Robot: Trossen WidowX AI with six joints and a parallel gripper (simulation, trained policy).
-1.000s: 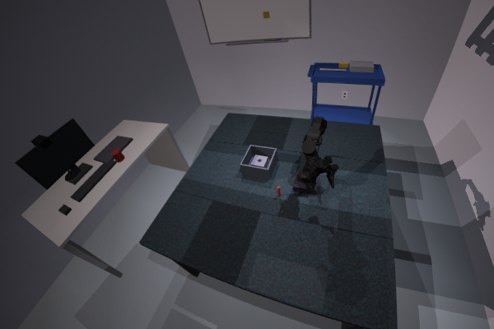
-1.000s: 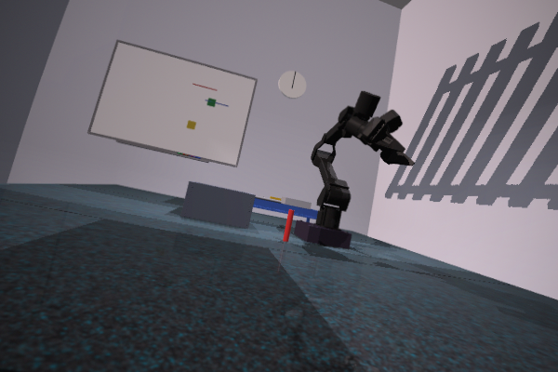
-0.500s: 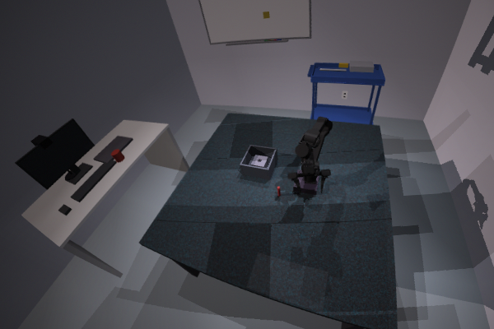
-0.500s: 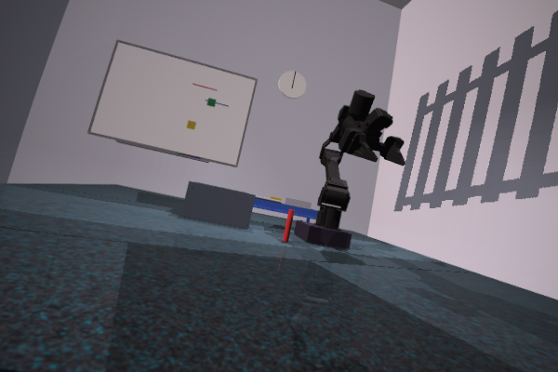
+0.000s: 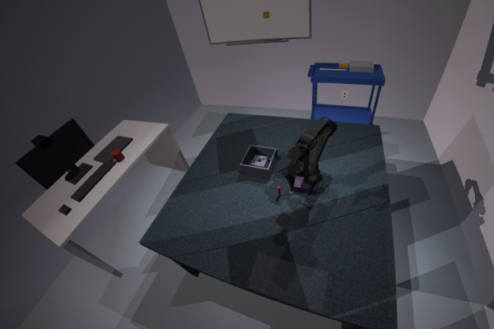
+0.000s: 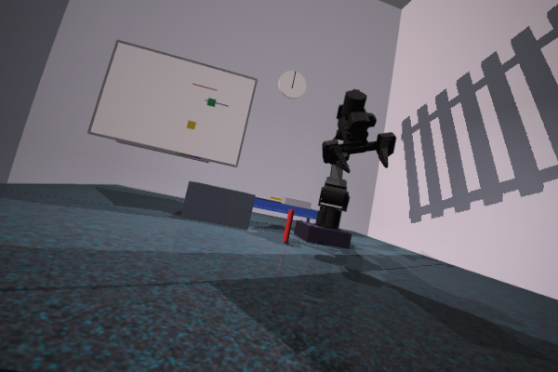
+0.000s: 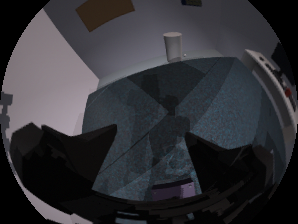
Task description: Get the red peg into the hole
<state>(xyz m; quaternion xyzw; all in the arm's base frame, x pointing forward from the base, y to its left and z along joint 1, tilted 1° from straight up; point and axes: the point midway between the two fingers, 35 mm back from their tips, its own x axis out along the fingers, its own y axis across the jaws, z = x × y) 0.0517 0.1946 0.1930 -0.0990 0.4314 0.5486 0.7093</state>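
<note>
The red peg lies 170 mm below my gripper tip, 120 mm to the right of it and 120 mm ahead of it. The rest, counted from my gripper tip: plate: 330 mm to the right, 280 mm ahead, 170 mm below; grey box: 330 mm to the right, 280 mm ahead, 190 mm below.
</note>
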